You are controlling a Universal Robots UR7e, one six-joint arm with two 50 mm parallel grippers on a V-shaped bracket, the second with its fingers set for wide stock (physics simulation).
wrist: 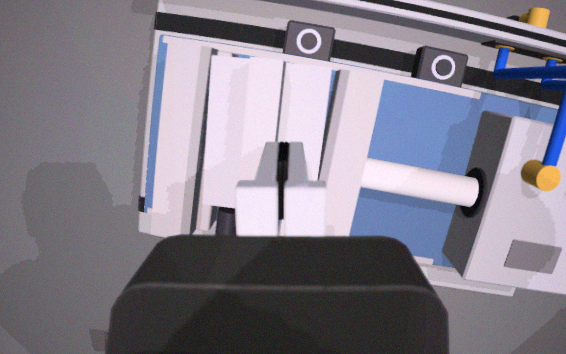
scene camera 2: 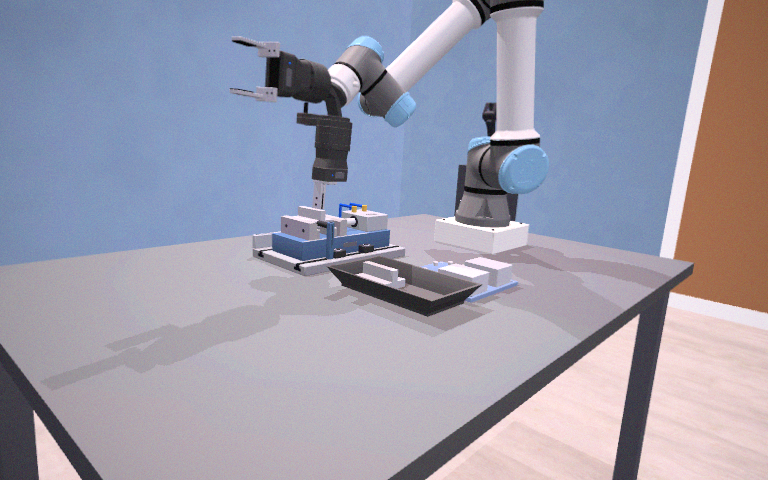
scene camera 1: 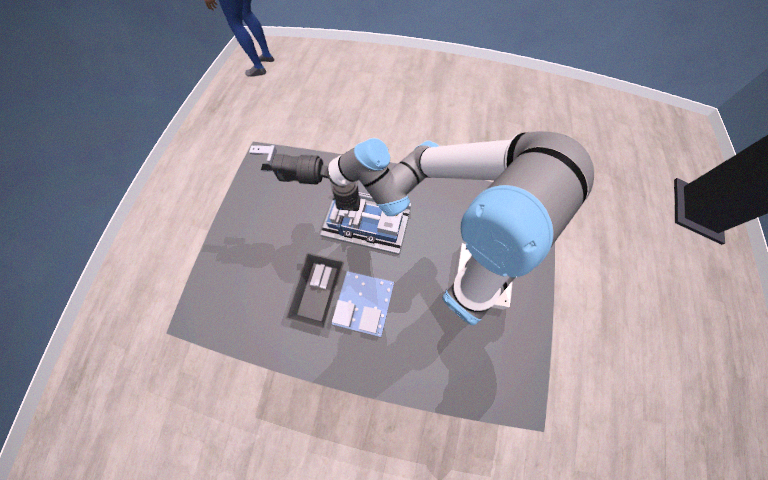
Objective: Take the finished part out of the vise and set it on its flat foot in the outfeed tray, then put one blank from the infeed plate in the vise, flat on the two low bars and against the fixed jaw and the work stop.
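Seen in the pictures: end effector, tool point: [wrist: 283, 177] [scene camera 2: 318, 200]; arm's base, origin of the base link: [scene camera 2: 482, 222].
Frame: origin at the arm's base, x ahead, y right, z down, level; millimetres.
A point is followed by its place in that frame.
My gripper [scene camera 2: 320, 198] [wrist: 283, 150] {z -73, x 508, y 18 mm} points down over the vise [scene camera 1: 362, 232] {z 7, x 446, y -32 mm} [scene camera 2: 300, 247] {z 12, x 583, y -49 mm} [wrist: 420, 115] {z 0, x 446, y 61 mm}, fingers together with no part between them. The pale finished part [scene camera 2: 311, 213] {z -46, x 528, y 13 mm} [wrist: 262, 110] {z -55, x 526, y 37 mm} lies in the vise with its raised rib up, right of the fixed jaw [scene camera 2: 297, 227] [wrist: 177, 125]. A gap separates it from the moving jaw [wrist: 357, 115]. The fingertips overlap the part in the wrist view; contact cannot be told. Two blanks [scene camera 1: 343, 313] {z 16, x 379, y -312 mm} [scene camera 1: 369, 319] {z 16, x 294, y -293 mm} [scene camera 2: 463, 274] {z 17, x 400, y -330 mm} [scene camera 2: 491, 271] {z 23, x 316, y -322 mm} lie on the blue infeed plate [scene camera 1: 370, 300] {z 52, x 322, y -231 mm} [scene camera 2: 492, 291] {z 53, x 334, y -345 mm}.
The dark outfeed tray [scene camera 1: 300, 294] {z 38, x 548, y -318 mm} [scene camera 2: 396, 294] {z 29, x 556, y -338 mm} holds another stepped part [scene camera 1: 321, 275] {z 15, x 506, y -230 mm} [scene camera 2: 380, 272] {z 23, x 518, y -239 mm} on its foot. The second gripper [scene camera 2: 243, 67] sticks out sideways, fingers wide and empty. A cylinder block [scene camera 2: 365, 220] {z -26, x 398, y -5 mm} [wrist: 520, 200] {z -36, x 389, y 40 mm} with blue hoses stands at the vise's right end.
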